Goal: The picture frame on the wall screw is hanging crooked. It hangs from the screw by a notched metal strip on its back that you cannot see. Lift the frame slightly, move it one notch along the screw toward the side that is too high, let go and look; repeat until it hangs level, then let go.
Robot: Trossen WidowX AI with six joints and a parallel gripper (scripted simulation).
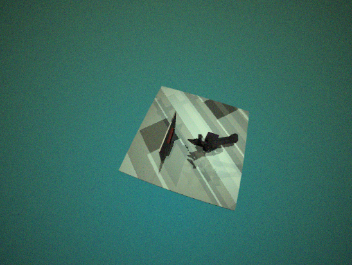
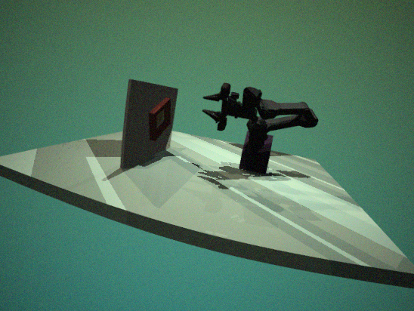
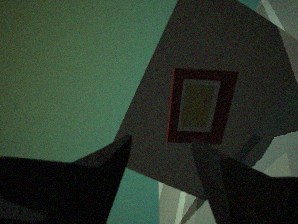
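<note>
The red picture frame lies 190 mm ahead of my gripper tip, 90 mm below it and 50 mm to the right of it. The rest, counted from my gripper tip: grey wall panel 200 mm ahead, 100 mm below, 40 mm to the right.
</note>
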